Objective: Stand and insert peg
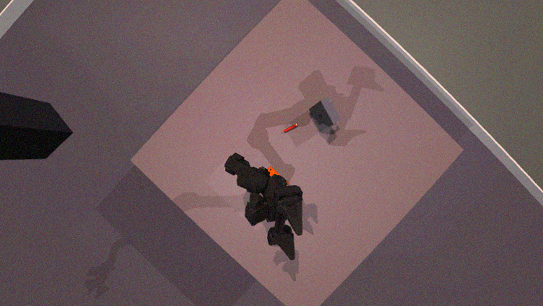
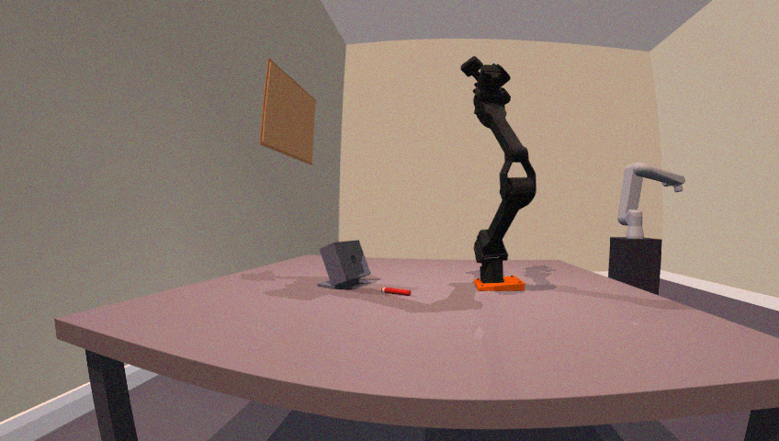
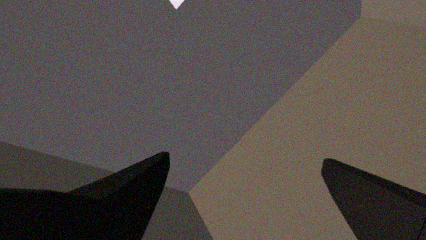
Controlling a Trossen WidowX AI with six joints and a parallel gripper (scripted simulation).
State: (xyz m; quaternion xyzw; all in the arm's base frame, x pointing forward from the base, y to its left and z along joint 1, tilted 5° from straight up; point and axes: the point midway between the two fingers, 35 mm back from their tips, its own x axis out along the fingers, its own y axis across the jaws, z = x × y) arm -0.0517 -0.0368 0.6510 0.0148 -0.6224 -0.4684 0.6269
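The red peg lies 69 cm below my gripper tip, 28 cm ahead of it and 22 cm to the left of it. Also, from my gripper tip: sloped panel 62 cm below, 42 cm ahead, 16 cm to the left.
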